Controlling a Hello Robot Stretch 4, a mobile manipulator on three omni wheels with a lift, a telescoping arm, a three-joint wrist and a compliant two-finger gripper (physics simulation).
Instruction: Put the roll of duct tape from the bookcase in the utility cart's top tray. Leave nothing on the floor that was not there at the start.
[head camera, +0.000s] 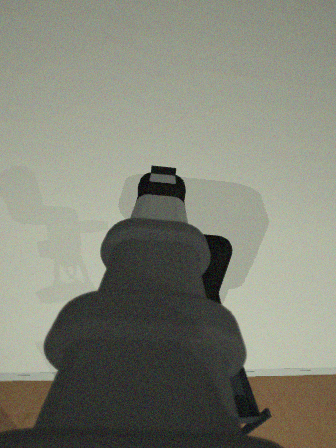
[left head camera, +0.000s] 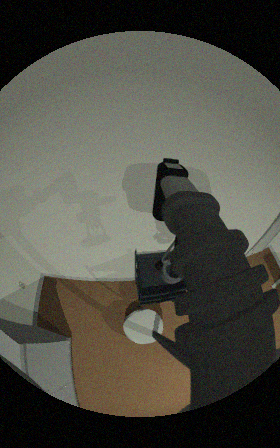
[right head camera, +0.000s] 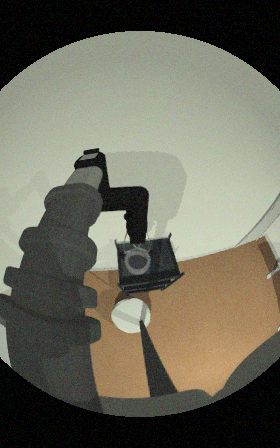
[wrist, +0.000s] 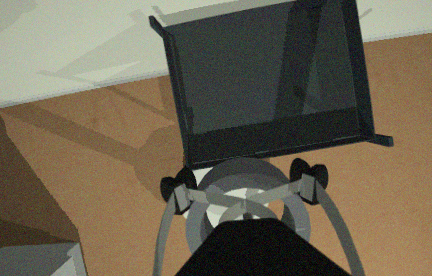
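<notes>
The roll of duct tape is a grey ring. My gripper is shut on it, with one dark fingertip at each side of the ring. The utility cart is dark; its top tray shows no objects in it. In the wrist view the tray lies beyond the roll, and the roll's far rim meets the tray's near edge. In the right head view the roll overlaps the tray. The height between them is hard to tell. The bookcase does not show.
A pale wall stands behind the cart. A grey-white cabinet is at the lower left. A round white disc shows below the roll, beside a dark strut. The brown floor surrounds the cart.
</notes>
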